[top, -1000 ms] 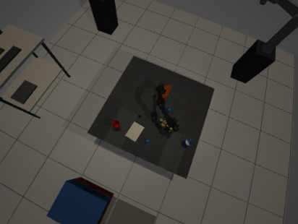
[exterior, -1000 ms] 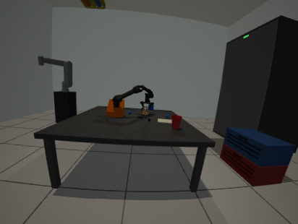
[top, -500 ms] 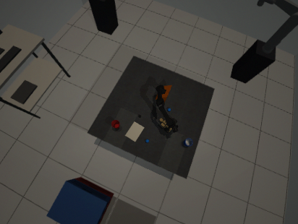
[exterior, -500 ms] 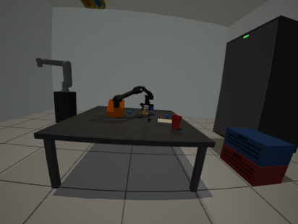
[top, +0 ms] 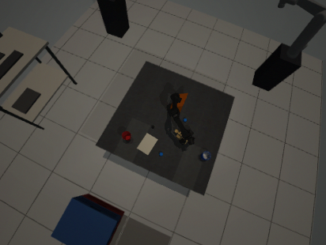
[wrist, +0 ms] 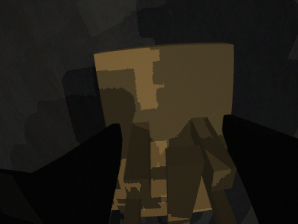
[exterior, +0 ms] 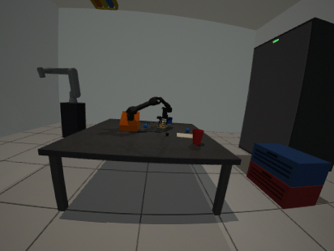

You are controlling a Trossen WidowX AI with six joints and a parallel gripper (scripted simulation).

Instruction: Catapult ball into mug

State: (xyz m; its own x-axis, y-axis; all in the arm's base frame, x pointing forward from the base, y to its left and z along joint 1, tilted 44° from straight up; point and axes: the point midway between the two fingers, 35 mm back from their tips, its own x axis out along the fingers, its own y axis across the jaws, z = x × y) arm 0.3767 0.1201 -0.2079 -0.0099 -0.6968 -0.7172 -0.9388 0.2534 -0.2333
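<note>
My gripper tip is 39 cm to the left of the black ball, 2 cm above it and 1 cm short of it. Round my gripper tip: flat pad: 37 cm to the right, 21 cm ahead, 3 cm below; wooden catapult: 6 cm to the right, 4 cm behind, 2 cm above; blue mug: 27 cm to the left, 10 cm ahead.
</note>
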